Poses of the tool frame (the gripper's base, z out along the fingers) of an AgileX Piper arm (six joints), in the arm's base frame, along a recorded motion.
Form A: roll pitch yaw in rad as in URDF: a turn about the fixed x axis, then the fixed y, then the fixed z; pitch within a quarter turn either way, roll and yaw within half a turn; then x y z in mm.
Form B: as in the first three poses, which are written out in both.
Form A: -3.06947 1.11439 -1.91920 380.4 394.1 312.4
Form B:
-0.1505 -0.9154 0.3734
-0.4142 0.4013 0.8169
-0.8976 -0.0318 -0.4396
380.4 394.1 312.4

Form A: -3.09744 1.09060 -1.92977 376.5 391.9 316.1
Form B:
-0.1623 -0.9216 0.3526
-0.4325 0.3876 0.8141
-0.8869 -0.0204 -0.4615
376.5 391.9 316.1

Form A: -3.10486 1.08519 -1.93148 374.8 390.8 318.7
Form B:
-0.1647 -0.9236 0.3463
-0.4367 0.3831 0.8140
-0.8844 -0.0171 -0.4664
374.8 390.8 318.7

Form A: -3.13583 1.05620 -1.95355 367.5 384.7 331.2
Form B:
-0.1838 -0.9258 0.3304
-0.4566 0.3781 0.8053
-0.8705 -0.0028 -0.4922
367.5 384.7 331.2

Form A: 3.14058 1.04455 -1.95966 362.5 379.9 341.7
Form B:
-0.1904 -0.9257 0.3269
-0.4648 0.3783 0.8005
-0.8647 0.0005 -0.5023
362.5 379.9 341.7

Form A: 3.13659 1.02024 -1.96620 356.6 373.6 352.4
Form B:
-0.2015 -0.9245 0.3236
-0.4828 0.3812 0.7884
-0.8522 0.0026 -0.5232
356.6 373.6 352.4

